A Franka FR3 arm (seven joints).
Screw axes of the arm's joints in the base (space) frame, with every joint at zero. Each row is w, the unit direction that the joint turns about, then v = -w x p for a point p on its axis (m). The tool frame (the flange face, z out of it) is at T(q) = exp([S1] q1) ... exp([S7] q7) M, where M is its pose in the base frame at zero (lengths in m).
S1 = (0, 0, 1, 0, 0, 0)
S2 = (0, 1, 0, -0.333, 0, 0)
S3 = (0, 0, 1, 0, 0, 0)
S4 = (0, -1, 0, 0.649, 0, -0.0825)
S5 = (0, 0, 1, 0, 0, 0)
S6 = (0, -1, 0, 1.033, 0, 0)
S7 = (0, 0, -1, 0, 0.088, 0)
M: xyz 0.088 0 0.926 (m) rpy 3.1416 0 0 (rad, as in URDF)
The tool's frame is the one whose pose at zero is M.
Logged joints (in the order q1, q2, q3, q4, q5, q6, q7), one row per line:
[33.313, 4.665, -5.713, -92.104, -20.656, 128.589, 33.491]
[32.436, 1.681, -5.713, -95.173, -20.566, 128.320, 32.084]
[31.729, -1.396, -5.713, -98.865, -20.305, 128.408, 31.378]
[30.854, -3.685, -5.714, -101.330, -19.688, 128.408, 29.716]
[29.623, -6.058, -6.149, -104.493, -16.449, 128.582, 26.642]
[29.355, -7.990, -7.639, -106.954, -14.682, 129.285, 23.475]
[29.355, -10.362, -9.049, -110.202, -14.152, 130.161, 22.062]
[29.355, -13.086, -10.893, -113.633, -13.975, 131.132, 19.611]
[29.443, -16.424, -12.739, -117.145, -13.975, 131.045, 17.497]
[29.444, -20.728, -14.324, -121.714, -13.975, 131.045, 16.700]
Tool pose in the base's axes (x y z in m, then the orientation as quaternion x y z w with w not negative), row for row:
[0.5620, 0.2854, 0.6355, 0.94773, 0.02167, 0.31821, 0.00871]
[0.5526, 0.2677, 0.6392, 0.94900, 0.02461, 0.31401, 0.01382]
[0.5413, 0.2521, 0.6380, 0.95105, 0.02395, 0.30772, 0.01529]
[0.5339, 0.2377, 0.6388, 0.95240, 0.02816, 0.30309, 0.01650]
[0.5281, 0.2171, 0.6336, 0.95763, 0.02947, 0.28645, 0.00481]
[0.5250, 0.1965, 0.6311, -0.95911, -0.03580, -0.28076, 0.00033]
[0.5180, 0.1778, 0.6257, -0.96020, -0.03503, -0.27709, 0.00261]
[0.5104, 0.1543, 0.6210, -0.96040, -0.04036, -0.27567, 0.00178]
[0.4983, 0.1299, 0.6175, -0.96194, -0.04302, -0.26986, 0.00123]
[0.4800, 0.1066, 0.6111, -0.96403, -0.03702, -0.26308, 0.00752]
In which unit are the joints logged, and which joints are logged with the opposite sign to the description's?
The joints are logged in degrees. Opposite sign: none.
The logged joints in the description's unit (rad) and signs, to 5 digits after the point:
[0.58142, 0.08142, -0.09971, -1.60752, -0.36052, 2.24430, 0.58453]
[0.56611, 0.02934, -0.09971, -1.66108, -0.35894, 2.23961, 0.55997]
[0.55378, -0.02436, -0.09971, -1.72552, -0.35439, 2.24114, 0.54765]
[0.53850, -0.06432, -0.09973, -1.76854, -0.34362, 2.24114, 0.51864]
[0.51702, -0.10573, -0.10732, -1.82375, -0.28709, 2.24418, 0.46499]
[0.51234, -0.13945, -0.13333, -1.86670, -0.25625, 2.25645, 0.40972]
[0.51234, -0.18085, -0.15793, -1.92339, -0.24700, 2.27174, 0.38505]
[0.51234, -0.22839, -0.19012, -1.98327, -0.24391, 2.28869, 0.34228]
[0.51388, -0.28665, -0.22234, -2.04457, -0.24391, 2.28717, 0.30538]
[0.51389, -0.36177, -0.25000, -2.12431, -0.24391, 2.28717, 0.29147]

